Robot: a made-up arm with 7 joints.
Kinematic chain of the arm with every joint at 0, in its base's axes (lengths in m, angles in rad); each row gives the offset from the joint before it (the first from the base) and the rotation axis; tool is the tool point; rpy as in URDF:
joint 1: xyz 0 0 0.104 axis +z
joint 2: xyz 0 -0.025 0.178 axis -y
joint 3: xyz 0 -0.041 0.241 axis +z
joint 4: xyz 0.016 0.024 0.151 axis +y
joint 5: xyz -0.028 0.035 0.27 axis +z
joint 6: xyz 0 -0.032 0.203 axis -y
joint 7: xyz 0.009 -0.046 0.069 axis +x
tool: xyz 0 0 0 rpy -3.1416 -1.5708 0
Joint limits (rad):
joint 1: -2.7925..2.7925
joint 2: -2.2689..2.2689
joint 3: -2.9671..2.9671
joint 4: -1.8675..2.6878
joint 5: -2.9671..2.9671
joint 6: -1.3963..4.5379
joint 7: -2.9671..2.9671
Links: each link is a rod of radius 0.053 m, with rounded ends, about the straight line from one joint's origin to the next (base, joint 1, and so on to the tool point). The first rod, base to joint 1, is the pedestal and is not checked.
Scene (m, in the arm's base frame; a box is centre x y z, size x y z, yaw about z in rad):
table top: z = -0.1
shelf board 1: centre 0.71 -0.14 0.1 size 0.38 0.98 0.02 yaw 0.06
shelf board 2: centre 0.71 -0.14 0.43 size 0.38 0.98 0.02 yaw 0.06
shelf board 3: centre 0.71 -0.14 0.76 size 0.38 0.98 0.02 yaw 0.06
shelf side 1: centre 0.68 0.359 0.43 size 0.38 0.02 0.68 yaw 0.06
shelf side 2: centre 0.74 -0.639 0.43 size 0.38 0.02 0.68 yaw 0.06
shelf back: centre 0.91 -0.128 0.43 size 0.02 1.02 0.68 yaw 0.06
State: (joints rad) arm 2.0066 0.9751 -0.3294 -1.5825 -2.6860 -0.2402 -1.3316
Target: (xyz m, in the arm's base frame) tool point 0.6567 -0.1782 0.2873
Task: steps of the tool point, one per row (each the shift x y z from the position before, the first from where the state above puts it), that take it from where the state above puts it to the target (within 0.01 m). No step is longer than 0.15 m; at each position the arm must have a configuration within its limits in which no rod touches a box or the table.
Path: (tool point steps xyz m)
1: -0.0849 0.0182 -0.0323
2: -0.0543 -0.0015 0.0194
3: 0.0005 -0.0246 0.0492
4: 0.0682 -0.0333 0.0472
5: 0.1289 -0.0147 0.0136
6: 0.1090 -0.0057 0.0423
7: 0.1119 0.0224 0.0358
8: 0.1063 0.0492 0.0267
9: 0.0933 0.0719 0.0165
10: 0.0745 0.0885 0.0064
11: 0.0531 0.0980 -0.0026
12: 0.0315 0.1008 -0.0093

